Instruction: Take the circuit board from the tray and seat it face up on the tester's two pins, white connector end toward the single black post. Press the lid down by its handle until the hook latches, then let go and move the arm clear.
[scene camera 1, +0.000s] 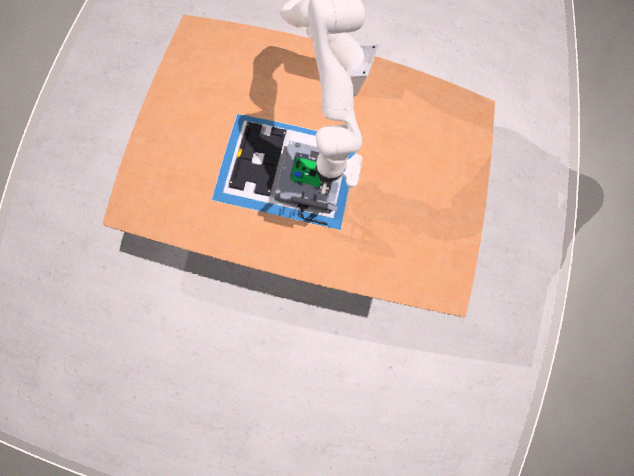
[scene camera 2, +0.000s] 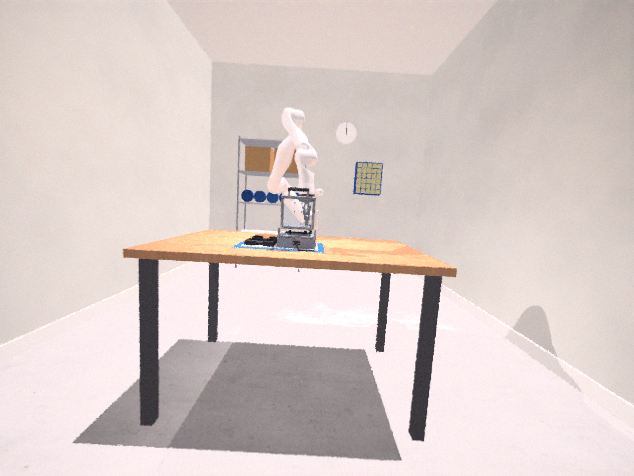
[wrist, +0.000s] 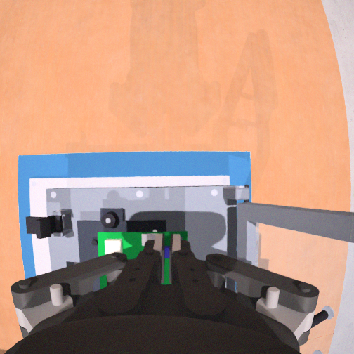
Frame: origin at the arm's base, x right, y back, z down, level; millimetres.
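Seen in the pictures: gripper, between the fingertips: (scene camera 1: 324, 182); arm's base, origin of its link: (scene camera 1: 351, 60).
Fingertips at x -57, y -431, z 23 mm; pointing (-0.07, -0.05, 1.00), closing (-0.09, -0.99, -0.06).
Note:
Pixels of each thing's middle, then the offset from my fingertips to it. "*": a spot on its surface instead. Level surfaces: height alone.
- circuit board, middle of its body: (scene camera 1: 311, 172) dx +47, dy +15, dz -2 mm
- tester base, a spot on its surface: (scene camera 2: 287, 240) * dx +75, dy -77, dz +53 mm
- black tray, a spot on its surface: (scene camera 1: 246, 171) * dx +235, dy -31, dz +75 mm
- blue-bordered mat, height of its surface: dz +90 mm
- black cable, a spot on its surface: (scene camera 1: 313, 220) * dx -12, dy -100, dz +85 mm
My gripper (wrist: 167, 245) is shut on the circuit board (wrist: 131, 242) (scene camera 1: 306, 163), which is face up over the tester base (wrist: 200, 198) (scene camera 2: 287, 240). The board's white connector (wrist: 113, 245) is at its left end in the wrist view, just below the black post (wrist: 109, 220). In scene camera 2 the board is low over the base; its exact height and the contact with the pins are hidden. The lid (wrist: 300, 218) (scene camera 2: 298, 196) stands open and upright, with its black handle (scene camera 2: 298, 189) on top. A black hook part (wrist: 40, 226) is at the base's left edge in the wrist view.
The black tray (scene camera 1: 246, 171) (scene camera 2: 260, 240) lies beside the tester on a blue-bordered mat (scene camera 1: 218, 194) (wrist: 150, 162). The upright lid stands close to my gripper's side, right in the wrist view. A black cable (scene camera 1: 313, 220) lies past the lid side of the tester.

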